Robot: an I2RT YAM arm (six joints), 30 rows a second.
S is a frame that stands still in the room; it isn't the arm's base.
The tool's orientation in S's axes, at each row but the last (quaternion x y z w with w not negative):
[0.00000, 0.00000, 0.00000, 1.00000]
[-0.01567, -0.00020, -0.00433, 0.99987]
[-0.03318, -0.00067, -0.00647, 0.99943]
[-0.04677, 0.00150, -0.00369, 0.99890]
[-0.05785, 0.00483, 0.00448, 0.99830]
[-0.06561, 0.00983, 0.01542, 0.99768]
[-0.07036, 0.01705, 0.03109, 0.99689]
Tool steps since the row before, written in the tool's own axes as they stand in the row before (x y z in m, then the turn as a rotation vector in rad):
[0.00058, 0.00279, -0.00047, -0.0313, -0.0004, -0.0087]
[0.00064, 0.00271, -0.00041, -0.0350, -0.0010, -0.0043]
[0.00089, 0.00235, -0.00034, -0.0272, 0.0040, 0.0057]
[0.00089, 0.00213, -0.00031, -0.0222, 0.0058, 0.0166]
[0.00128, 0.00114, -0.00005, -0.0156, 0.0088, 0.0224]
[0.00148, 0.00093, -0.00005, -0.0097, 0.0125, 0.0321]
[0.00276, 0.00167, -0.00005, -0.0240, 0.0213, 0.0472]
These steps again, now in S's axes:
[0.00058, 0.00279, -0.00047, -0.0313, -0.0004, -0.0087]
[0.00066, 0.00269, -0.00049, -0.0350, -0.0008, -0.0043]
[0.00092, 0.00231, -0.00049, -0.0272, 0.0047, 0.0054]
[0.00090, 0.00208, -0.00051, -0.0221, 0.0075, 0.0160]
[0.00127, 0.00114, -0.00019, -0.0155, 0.0112, 0.0214]
[0.00145, 0.00096, -0.00020, -0.0095, 0.0163, 0.0304]
[0.00264, 0.00181, -0.00039, -0.0239, 0.0263, 0.0447]

